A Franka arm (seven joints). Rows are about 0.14 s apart.
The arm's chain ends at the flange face. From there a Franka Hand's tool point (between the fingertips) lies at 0.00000 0.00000 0.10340 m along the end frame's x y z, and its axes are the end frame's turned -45 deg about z.
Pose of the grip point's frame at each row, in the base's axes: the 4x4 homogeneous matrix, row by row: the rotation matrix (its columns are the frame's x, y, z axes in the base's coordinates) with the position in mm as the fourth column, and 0 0 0 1 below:
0.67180, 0.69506, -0.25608, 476.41; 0.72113, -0.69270, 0.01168, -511.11; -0.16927, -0.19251, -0.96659, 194.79; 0, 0, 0, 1
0.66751, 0.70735, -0.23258, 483.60; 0.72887, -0.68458, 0.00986, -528.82; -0.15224, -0.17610, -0.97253, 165.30; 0, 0, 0, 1
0.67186, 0.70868, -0.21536, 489.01; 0.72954, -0.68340, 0.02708, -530.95; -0.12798, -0.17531, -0.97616, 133.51; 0, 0, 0, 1
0.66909, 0.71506, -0.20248, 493.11; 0.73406, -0.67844, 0.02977, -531.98; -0.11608, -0.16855, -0.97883, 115.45; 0, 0, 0, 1
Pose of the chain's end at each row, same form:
0.96652, 0.01645, -0.25608, 502.89; 0.02010, -0.99973, 0.01168, -512.32; -0.25582, -0.01643, -0.96659, 294.74; 0, 0, 0, 1
0.97217, 0.02817, -0.23258, 507.65; 0.03132, -0.99946, 0.00986, -529.84; -0.23217, -0.01687, -0.97253, 265.86; 0, 0, 0, 1
0.97619, 0.02604, -0.21536, 511.28; 0.03263, -0.99910, 0.02708, -533.75; -0.21446, -0.03347, -0.97616, 234.44; 0, 0, 0, 1
0.97874, 0.03251, -0.20248, 514.05; 0.03933, -0.99879, 0.02977, -535.06; -0.20126, -0.03710, -0.97883, 216.66; 0, 0, 0, 1

